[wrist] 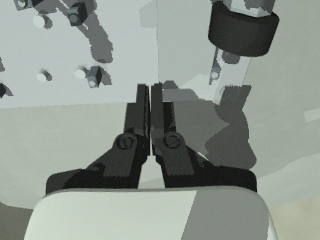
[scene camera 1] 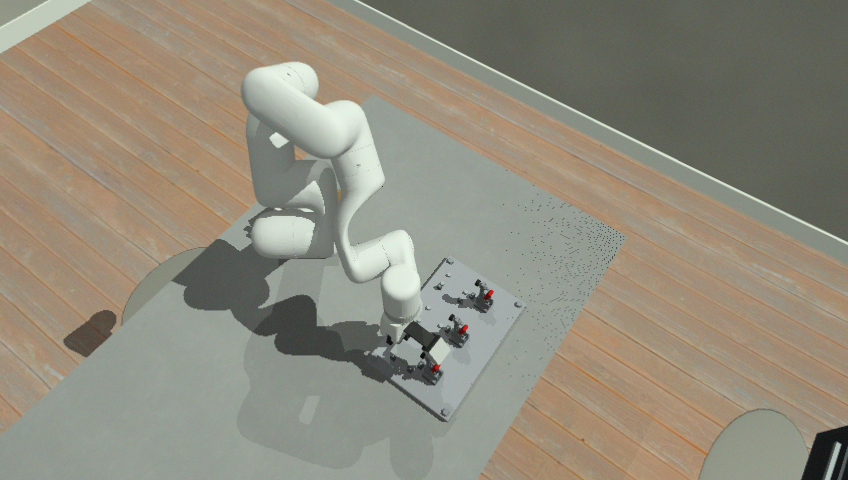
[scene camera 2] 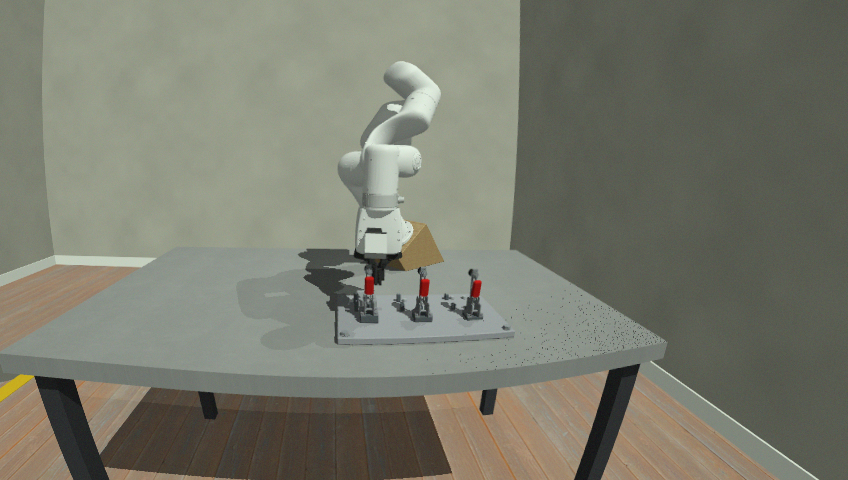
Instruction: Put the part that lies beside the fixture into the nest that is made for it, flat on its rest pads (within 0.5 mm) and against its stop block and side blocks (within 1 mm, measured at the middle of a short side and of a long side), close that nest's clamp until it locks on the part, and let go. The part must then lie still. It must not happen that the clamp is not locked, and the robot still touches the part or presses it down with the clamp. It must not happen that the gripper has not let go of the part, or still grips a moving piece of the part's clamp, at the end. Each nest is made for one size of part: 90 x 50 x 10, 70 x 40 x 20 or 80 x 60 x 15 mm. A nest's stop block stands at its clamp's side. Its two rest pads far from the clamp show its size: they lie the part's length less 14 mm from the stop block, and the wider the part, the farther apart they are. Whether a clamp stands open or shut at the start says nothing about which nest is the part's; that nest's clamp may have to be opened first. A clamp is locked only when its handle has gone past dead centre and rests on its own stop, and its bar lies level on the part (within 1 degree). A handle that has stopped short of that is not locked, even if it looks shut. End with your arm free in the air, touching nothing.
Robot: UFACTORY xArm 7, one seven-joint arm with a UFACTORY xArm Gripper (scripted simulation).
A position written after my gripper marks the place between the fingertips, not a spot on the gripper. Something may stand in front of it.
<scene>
I see my gripper (scene camera 2: 377,283) and a fixture plate (scene camera 1: 462,366).
My gripper also shows in the wrist view (wrist: 150,99) and in scene camera 1 (scene camera 1: 403,335). The fixture plate shows as well in the wrist view (wrist: 125,47) and in scene camera 2 (scene camera 2: 395,326).
</scene>
